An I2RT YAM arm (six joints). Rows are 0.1 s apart.
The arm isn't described. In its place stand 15 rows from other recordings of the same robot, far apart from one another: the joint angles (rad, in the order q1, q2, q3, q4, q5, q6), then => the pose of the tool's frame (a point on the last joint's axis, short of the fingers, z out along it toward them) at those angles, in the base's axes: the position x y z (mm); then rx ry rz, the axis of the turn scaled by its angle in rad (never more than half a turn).
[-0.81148 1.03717 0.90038 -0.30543 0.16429 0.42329] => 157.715 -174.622 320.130 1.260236 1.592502 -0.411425
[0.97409 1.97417 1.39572 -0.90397 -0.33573 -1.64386] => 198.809 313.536 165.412 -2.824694 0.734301 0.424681
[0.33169 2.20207 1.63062 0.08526 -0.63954 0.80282] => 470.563 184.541 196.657 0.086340 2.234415 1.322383
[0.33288 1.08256 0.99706 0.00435 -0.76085 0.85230] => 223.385 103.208 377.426 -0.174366 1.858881 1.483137
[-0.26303 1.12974 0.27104 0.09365 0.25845 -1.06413] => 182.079 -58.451 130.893 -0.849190 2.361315 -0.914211
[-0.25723 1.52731 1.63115 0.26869 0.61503 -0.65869] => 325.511 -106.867 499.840 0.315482 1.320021 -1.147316
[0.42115 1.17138 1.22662 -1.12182 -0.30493 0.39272] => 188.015 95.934 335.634 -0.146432 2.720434 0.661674
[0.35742 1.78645 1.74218 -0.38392 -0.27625 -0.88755] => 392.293 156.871 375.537 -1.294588 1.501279 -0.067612
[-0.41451 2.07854 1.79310 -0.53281 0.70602 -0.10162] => 420.377 -210.202 258.991 0.711386 2.291592 -1.085301
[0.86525 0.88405 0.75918 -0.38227 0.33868 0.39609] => 136.890 142.465 294.427 -0.277815 2.055881 0.431138
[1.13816 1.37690 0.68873 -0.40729 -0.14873 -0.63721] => 98.541 225.961 166.194 -2.121327 1.663658 0.356396
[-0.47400 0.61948 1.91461 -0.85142 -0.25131 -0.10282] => -74.272 48.052 565.433 -0.013468 1.149457 -0.370877
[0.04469 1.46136 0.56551 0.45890 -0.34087 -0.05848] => 287.727 24.781 176.619 -0.319460 1.970566 0.332809
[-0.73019 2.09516 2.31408 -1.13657 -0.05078 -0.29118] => 332.655 -295.387 366.802 0.528409 2.468193 -0.361928
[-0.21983 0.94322 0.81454 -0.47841 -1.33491 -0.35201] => 186.404 -6.182 308.300 -0.802007 1.630879 1.022665
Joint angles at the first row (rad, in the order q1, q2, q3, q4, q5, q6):
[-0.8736, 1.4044, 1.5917, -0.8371, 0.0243, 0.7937]
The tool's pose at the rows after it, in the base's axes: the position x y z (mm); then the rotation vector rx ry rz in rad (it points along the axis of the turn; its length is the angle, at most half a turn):
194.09 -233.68 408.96 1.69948 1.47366 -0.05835
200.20 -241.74 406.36 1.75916 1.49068 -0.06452
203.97 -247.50 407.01 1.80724 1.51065 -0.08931
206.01 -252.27 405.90 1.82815 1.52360 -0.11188
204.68 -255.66 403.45 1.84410 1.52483 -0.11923
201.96 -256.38 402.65 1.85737 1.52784 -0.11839
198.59 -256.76 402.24 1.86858 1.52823 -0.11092
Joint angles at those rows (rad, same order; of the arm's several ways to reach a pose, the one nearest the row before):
[-0.8744, 1.4486, 1.6256, -0.8552, 0.0283, 0.8250]
[-0.8744, 1.5037, 1.6838, -0.9151, 0.0419, 0.8427]
[-0.8743, 1.5511, 1.7489, -0.9828, 0.0649, 0.8479]
[-0.8772, 1.5786, 1.7794, -1.0103, 0.0802, 0.8427]
[-0.8868, 1.5867, 1.7811, -1.0167, 0.0816, 0.8409]
[-0.8952, 1.5861, 1.7809, -1.0289, 0.0771, 0.8399]
[-0.9051, 1.5824, 1.7781, -1.0384, 0.0671, 0.8399]

